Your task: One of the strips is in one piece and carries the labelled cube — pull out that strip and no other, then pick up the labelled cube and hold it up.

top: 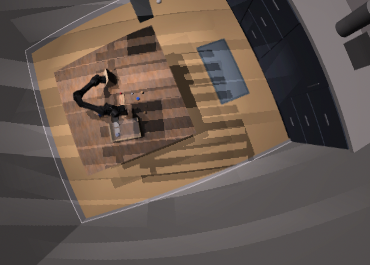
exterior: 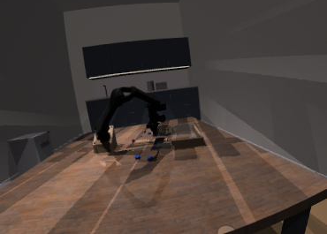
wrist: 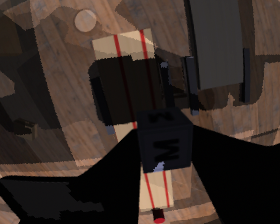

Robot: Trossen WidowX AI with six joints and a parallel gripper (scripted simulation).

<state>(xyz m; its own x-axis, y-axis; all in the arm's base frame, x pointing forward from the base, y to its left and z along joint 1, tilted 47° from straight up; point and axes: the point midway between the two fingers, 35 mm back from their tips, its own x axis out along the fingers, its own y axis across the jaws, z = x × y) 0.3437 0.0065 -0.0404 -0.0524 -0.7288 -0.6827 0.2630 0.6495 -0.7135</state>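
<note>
Now: gripper tip 50 mm above the tan strip, 40 mm past it and 20 mm to the right of it.
</note>
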